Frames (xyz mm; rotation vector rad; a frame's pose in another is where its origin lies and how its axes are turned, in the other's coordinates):
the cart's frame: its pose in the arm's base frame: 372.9 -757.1 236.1 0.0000 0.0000 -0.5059
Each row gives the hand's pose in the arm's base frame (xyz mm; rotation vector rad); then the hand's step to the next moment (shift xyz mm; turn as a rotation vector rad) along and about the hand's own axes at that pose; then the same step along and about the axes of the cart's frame.
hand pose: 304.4 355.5 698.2 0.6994 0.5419 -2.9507
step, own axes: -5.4 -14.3 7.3 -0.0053 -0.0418 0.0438
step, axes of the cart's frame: -5.4 9.3 13.1 -0.0286 0.0112 0.0524
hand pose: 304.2 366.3 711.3 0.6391 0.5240 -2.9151
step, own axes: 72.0 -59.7 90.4 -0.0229 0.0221 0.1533
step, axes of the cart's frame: -107.1 -35.1 64.9 0.0059 -0.0817 0.1335
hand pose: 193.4 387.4 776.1 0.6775 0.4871 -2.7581
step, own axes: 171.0 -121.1 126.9 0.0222 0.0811 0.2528
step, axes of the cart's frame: -223.2 -85.4 54.1 0.0021 -0.1969 0.1794
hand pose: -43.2 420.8 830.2 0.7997 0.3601 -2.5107
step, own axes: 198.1 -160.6 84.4 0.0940 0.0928 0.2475
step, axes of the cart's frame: -247.2 -99.1 -35.1 -0.0190 -0.2473 0.1311
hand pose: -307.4 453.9 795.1 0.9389 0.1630 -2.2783
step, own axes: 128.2 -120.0 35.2 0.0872 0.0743 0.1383
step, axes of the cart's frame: -148.1 -67.3 -74.9 0.0029 -0.1716 0.0530
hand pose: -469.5 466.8 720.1 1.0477 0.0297 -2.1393
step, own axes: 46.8 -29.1 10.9 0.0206 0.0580 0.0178
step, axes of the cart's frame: -33.1 -30.8 -33.3 0.0435 -0.0448 0.0141
